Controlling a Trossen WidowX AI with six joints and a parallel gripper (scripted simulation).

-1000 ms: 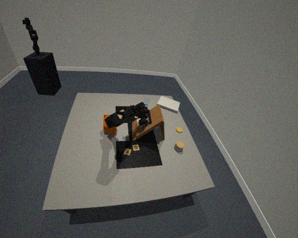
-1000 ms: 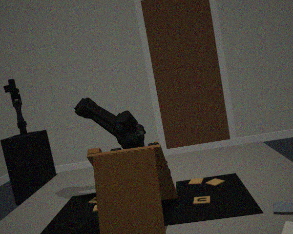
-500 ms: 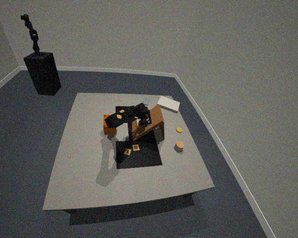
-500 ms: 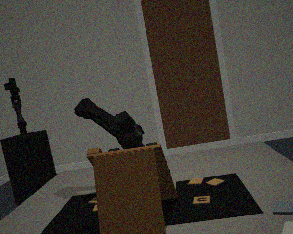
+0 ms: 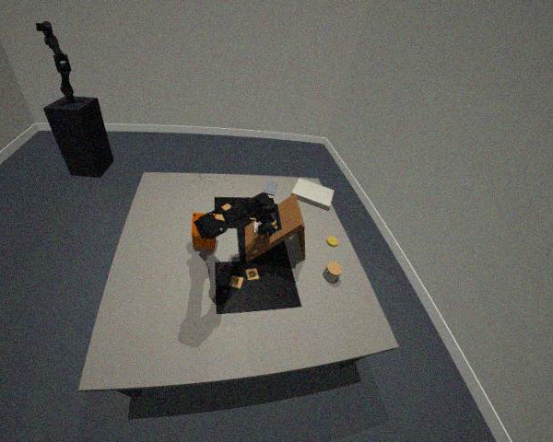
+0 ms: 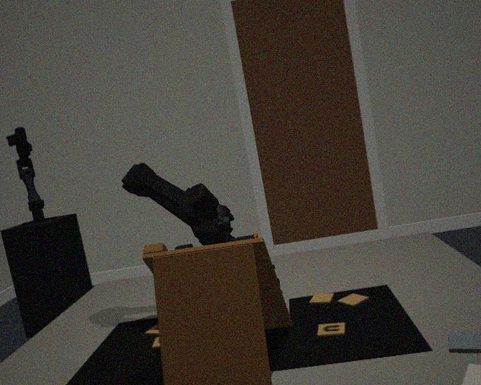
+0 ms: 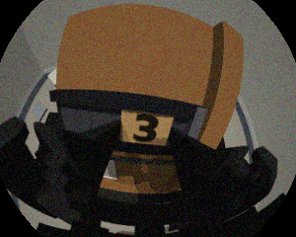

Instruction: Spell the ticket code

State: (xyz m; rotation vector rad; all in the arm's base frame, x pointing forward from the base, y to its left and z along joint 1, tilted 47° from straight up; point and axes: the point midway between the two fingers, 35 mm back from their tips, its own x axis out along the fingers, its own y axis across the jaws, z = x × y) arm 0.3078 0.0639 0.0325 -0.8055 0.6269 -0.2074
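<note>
My gripper tip is 80 mm to the right of the white ticket, 80 mm above it and 60 mm past it. Round my gripper tip: yellow disc 380 mm ahead, 160 mm below, 70 mm to the left; then black mat 160 mm below, 140 mm behind, 10 mm to the left; then grey-blue card 530 mm to the left, 160 mm below, 30 mm ahead.
</note>
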